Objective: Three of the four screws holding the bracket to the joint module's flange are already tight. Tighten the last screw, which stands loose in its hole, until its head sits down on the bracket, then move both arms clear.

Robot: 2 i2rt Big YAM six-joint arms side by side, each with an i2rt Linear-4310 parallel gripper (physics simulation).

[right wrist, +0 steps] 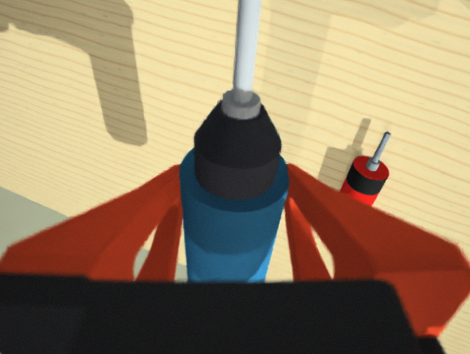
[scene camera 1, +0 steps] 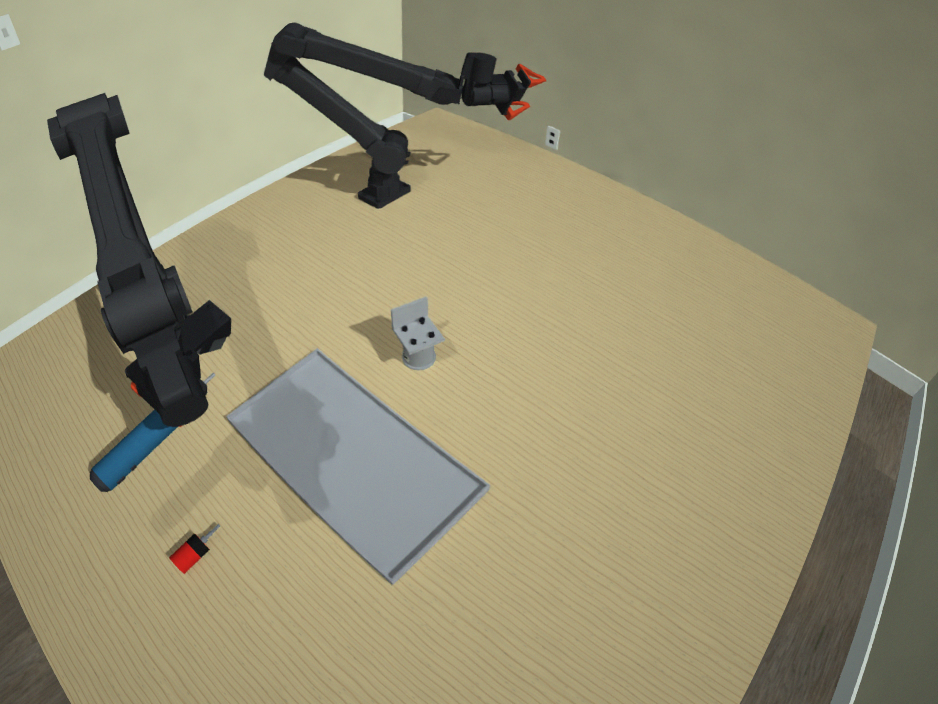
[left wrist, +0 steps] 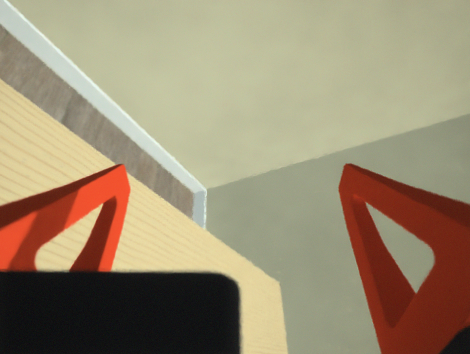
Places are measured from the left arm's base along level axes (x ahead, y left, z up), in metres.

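Pixels of known places: left gripper, between the fingertips: point(scene camera 1: 536, 92) point(left wrist: 234, 176); right gripper, between the fingertips: point(right wrist: 233, 177); left arm's base, origin of its link: point(scene camera 1: 384, 194).
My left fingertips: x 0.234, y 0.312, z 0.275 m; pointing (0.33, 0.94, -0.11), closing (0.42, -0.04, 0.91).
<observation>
Ahead of a thing's pixels: the offset from my left fingertips to its top centre. Level surfaces: height alone.
A grey L-shaped bracket point(scene camera 1: 409, 311) sits on the round grey joint module {dx +0.224, dy -0.658, dz -0.211 m} point(scene camera 1: 418, 358) near the picture's middle. Four dark screw heads show on its flat part; which one stands loose cannot be told. My right gripper point(scene camera 1: 172, 411) point(right wrist: 233, 177) is shut on a blue power screwdriver {dx +0.149, dy -1.122, dz -0.067 m} point(scene camera 1: 134, 451) point(right wrist: 230, 235) with a black nose and long silver bit {dx +0.139, dy -1.036, dz -0.083 m} point(right wrist: 246, 47). The screwdriver is held above the table at the left, its bit toward the upper right in scene camera 1. My left gripper point(scene camera 1: 536, 92) point(left wrist: 234, 176) is open and empty, raised high at the far side, away from the bracket.
A shallow grey tray {dx +0.284, dy -0.894, dz -0.259 m} point(scene camera 1: 363, 462) lies between the screwdriver and the bracket, partly under the right arm's shadow. A short red and black screwdriver {dx +0.239, dy -1.183, dz -0.241 m} point(scene camera 1: 187, 553) point(right wrist: 365, 177) lies at the lower left. The wooden table {dz -0.275 m} point(scene camera 1: 606, 454) borders walls at the back.
</observation>
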